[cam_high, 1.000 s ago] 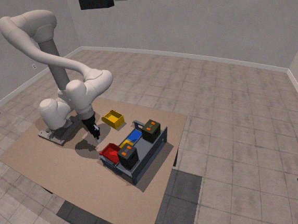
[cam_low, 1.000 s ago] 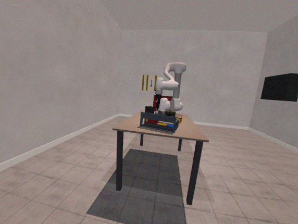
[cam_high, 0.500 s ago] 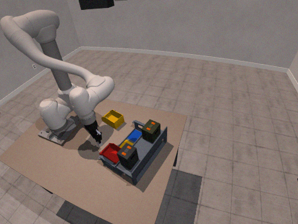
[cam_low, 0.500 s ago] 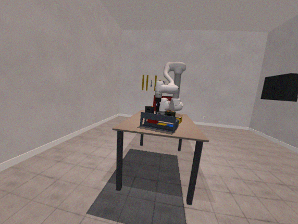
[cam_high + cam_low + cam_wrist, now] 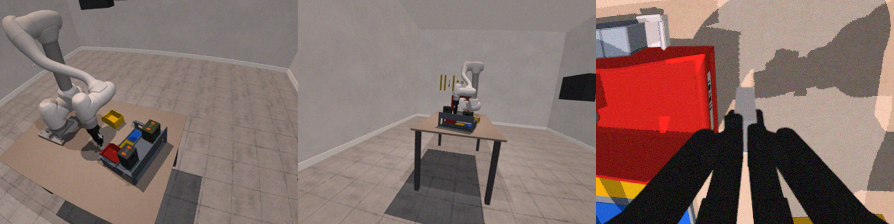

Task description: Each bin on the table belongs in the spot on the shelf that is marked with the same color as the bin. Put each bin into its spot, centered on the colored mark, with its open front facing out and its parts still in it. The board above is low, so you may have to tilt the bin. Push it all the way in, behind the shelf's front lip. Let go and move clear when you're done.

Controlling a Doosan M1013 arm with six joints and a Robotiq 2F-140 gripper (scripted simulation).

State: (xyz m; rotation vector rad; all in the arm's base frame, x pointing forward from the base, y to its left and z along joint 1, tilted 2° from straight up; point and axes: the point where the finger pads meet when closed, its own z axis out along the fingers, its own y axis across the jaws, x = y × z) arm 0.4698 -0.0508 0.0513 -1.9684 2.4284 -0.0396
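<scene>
Now: the red bin 11 cm ahead of my hand, 2 cm to the right of it and 1 cm below it. Also, from my hand: yellow bin 28 cm to the left, 8 cm behind, 3 cm below; grey shelf 30 cm ahead, 5 cm to the left, 4 cm above.
</scene>
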